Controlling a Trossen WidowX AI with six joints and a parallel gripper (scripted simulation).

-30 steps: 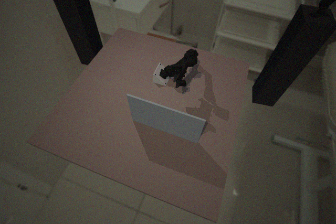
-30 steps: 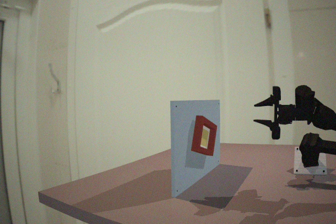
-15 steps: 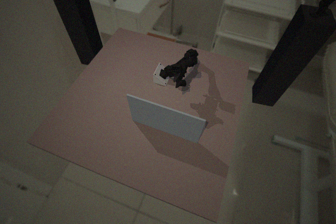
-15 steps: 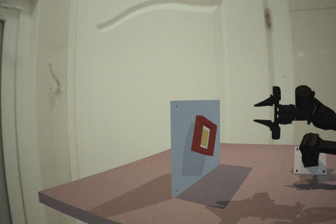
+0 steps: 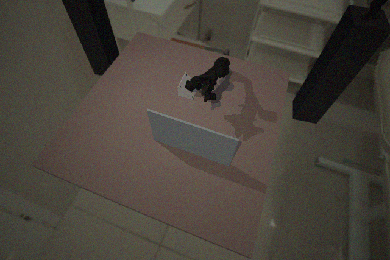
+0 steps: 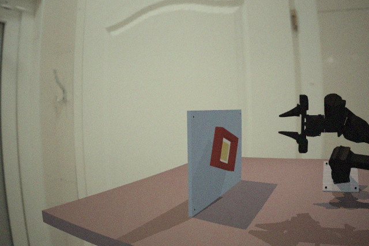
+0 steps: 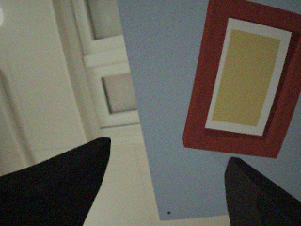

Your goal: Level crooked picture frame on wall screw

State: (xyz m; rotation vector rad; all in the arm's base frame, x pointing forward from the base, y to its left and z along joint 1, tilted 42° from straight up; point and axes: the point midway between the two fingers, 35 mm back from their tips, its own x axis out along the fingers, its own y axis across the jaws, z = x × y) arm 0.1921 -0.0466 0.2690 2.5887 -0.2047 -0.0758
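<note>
My gripper tip is now 190 mm short of the red picture frame and 90 mm above it. Also, from my gripper tip: wall panel: 200 mm ahead, 20 mm to the right, 110 mm below.
</note>
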